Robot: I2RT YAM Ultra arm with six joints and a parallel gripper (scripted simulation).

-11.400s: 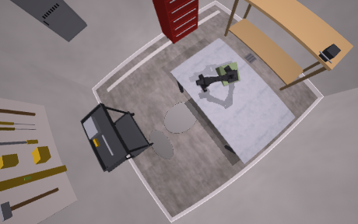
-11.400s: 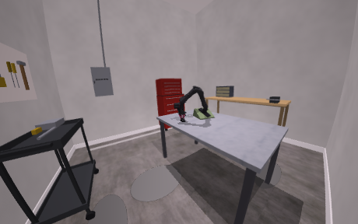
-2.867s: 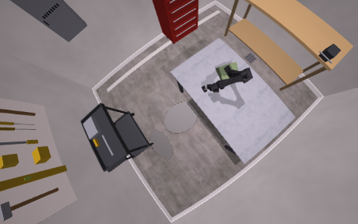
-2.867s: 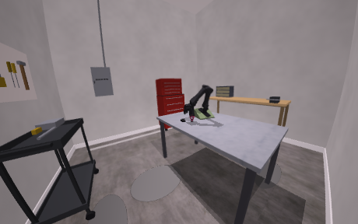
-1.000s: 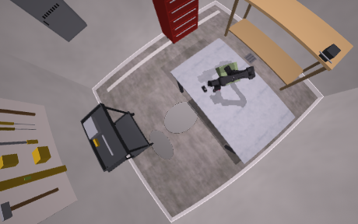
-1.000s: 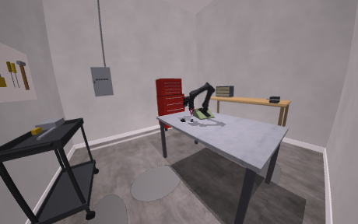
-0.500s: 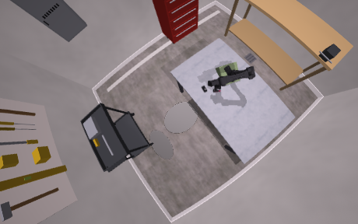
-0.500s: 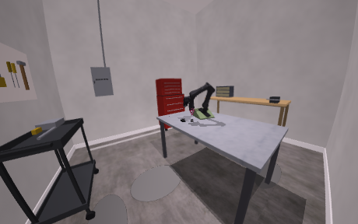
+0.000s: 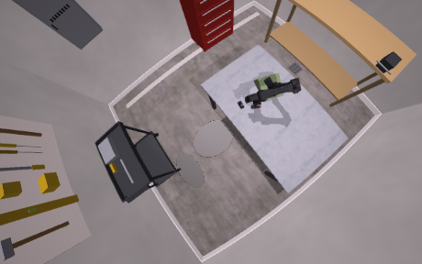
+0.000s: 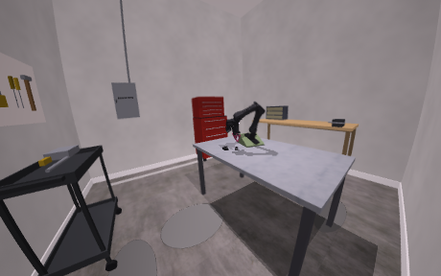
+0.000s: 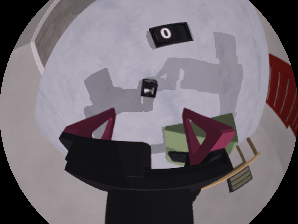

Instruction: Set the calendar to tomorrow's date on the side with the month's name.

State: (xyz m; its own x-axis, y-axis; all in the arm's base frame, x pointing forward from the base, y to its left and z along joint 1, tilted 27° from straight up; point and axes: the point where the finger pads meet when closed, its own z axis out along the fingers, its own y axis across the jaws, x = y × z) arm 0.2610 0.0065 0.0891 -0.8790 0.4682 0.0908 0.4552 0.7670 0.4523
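Now: the black calendar cube 9 cm below my hand.
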